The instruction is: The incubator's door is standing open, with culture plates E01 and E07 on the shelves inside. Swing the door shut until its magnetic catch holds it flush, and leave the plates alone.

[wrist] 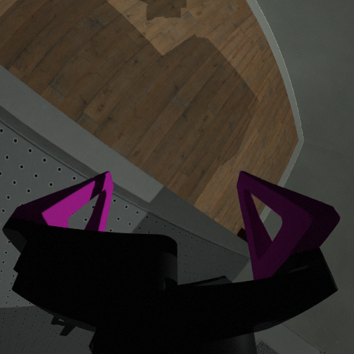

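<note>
My gripper [174,178] is open, with nothing between its two magenta fingers. The fingers stand wide apart over the outer rim of the grey perforated surface and the wooden floorboards or tabletop beyond it. The incubator, its door and its magnetic catch cannot be made out in the wrist view, so the door's angle cannot be told. Culture plates E01 and E07 do not show. The black gripper body covers much of the lower part of the view.
The grey perforated surface [30,172] lies at the left, edged by a smooth grey rim [95,150]. A wooden surface [150,100] with a pale curved edge spans the upper middle, under broad shadows. Plain dark grey floor [327,100] lies at the right.
</note>
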